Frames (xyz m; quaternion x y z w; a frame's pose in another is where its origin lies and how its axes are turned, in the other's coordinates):
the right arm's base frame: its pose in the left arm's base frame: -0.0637 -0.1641 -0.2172 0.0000 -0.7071 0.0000 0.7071
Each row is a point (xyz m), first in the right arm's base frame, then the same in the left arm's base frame.
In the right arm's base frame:
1: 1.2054 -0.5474 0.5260
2: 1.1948 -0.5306 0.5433
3: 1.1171 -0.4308 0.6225
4: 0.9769 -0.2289 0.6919
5: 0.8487 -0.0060 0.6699
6: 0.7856 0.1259 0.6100
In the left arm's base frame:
1: -0.5897 -0.7115 0.9882
2: -0.6070 -0.6947 0.9776
3: -0.6862 -0.5949 0.8999
4: -0.7556 -0.3930 0.7597
5: -0.7336 -0.1701 0.6315
6: -0.6737 -0.0382 0.5684

